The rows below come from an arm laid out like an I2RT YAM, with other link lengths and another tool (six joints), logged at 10 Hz.
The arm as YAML. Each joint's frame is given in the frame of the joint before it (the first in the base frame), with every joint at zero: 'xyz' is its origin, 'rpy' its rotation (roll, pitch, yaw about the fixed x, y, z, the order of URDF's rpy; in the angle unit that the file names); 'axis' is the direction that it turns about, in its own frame. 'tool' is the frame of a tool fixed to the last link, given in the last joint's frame.
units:
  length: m
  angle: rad
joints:
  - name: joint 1
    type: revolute
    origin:
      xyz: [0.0, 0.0, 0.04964]
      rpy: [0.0, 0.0, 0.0]
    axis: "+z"
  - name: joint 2
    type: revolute
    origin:
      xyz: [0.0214, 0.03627, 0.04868]
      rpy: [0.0, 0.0, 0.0]
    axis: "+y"
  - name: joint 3
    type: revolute
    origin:
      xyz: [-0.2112, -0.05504, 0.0]
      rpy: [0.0, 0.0, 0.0]
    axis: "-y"
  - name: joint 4
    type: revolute
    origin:
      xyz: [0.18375, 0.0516, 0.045]
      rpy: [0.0, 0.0, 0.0]
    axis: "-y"
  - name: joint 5
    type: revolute
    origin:
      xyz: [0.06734, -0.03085, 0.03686]
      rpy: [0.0, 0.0, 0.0]
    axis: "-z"
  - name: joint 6
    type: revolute
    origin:
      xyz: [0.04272, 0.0, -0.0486]
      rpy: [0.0, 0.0, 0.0]
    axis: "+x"
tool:
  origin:
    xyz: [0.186, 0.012, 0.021]
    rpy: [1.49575, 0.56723, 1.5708]
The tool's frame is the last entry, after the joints.
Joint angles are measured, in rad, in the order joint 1, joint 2, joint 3, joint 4, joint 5, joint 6. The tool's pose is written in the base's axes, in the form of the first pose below.
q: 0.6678, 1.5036, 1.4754, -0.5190, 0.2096, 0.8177
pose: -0.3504, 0.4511, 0.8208, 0.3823; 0.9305, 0.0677, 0.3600, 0.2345; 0.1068, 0.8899, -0.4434, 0.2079; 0, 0, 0, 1
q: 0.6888, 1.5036, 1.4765, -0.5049, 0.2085, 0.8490
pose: -0.3562, 0.4507, 0.8186, 0.3790; 0.9241, 0.0398, 0.3802, 0.2433; 0.1388, 0.8918, -0.4306, 0.2118; 0, 0, 0, 1
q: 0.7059, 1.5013, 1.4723, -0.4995, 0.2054, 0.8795
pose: -0.3589, 0.4595, 0.8124, 0.3747; 0.9182, 0.0177, 0.3957, 0.2498; 0.1674, 0.8880, -0.4283, 0.2121; 0, 0, 0, 1
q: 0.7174, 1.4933, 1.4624, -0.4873, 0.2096, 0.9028
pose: -0.3557, 0.4596, 0.8138, 0.3723; 0.9154, -0.0046, 0.4026, 0.2526; 0.1888, 0.8881, -0.4191, 0.2142; 0, 0, 0, 1
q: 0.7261, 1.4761, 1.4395, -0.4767, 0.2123, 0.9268
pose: -0.3499, 0.4641, 0.8138, 0.3686; 0.9130, -0.0255, 0.4071, 0.2529; 0.2097, 0.8854, -0.4148, 0.2141; 0, 0, 0, 1
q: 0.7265, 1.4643, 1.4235, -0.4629, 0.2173, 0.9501
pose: -0.3360, 0.4641, 0.8196, 0.3684; 0.9132, -0.0526, 0.4041, 0.2508; 0.2307, 0.8842, -0.4062, 0.2155; 0, 0, 0, 1
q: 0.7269, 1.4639, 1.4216, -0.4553, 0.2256, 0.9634
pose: -0.3244, 0.4617, 0.8256, 0.3698; 0.9148, -0.0688, 0.3980, 0.2495; 0.2406, 0.8844, -0.4000, 0.2169; 0, 0, 0, 1
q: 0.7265, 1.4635, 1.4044, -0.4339, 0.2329, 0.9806
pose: -0.3106, 0.4615, 0.8310, 0.3717; 0.9160, -0.0881, 0.3913, 0.2483; 0.2538, 0.8827, -0.3954, 0.2151; 0, 0, 0, 1
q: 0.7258, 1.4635, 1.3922, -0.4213, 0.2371, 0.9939
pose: -0.3000, 0.4638, 0.8336, 0.3727; 0.9168, -0.1012, 0.3863, 0.2472; 0.2635, 0.8802, -0.3948, 0.2130; 0, 0, 0, 1
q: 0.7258, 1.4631, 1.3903, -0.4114, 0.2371, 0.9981
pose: -0.2995, 0.4595, 0.8362, 0.3735; 0.9150, -0.1100, 0.3882, 0.2478; 0.2703, 0.8814, -0.3875, 0.2148; 0, 0, 0, 1
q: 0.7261, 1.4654, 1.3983, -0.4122, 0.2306, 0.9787
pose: -0.3155, 0.4527, 0.8340, 0.3733; 0.9131, -0.0944, 0.3967, 0.2502; 0.2583, 0.8867, -0.3835, 0.2171; 0, 0, 0, 1
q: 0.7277, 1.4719, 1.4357, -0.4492, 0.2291, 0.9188
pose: -0.3474, 0.4375, 0.8294, 0.3719; 0.9150, -0.0353, 0.4019, 0.2521; 0.2051, 0.8985, -0.3881, 0.2218; 0, 0, 0, 1
